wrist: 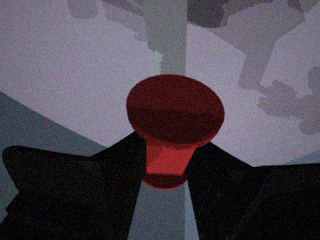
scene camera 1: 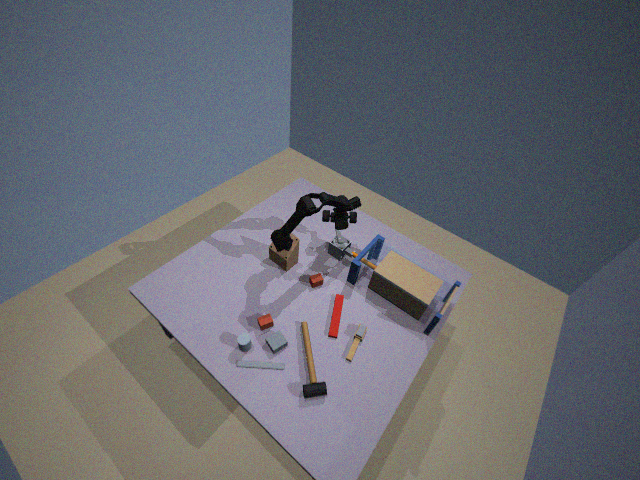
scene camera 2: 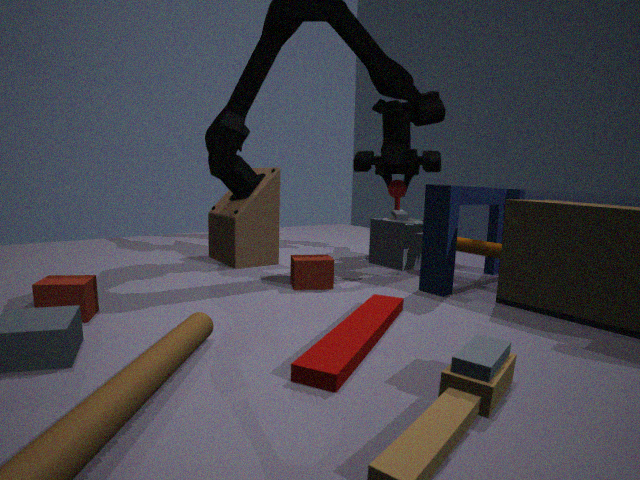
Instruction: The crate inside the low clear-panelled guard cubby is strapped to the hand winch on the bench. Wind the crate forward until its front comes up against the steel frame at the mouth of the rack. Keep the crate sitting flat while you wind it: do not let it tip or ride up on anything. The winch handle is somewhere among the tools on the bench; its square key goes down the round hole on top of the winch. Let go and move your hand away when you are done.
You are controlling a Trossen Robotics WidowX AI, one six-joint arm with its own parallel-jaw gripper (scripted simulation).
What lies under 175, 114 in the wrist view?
A red knob.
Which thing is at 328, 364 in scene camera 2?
A flat red bar.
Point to a mallet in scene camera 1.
314, 389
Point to a red block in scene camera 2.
308, 272
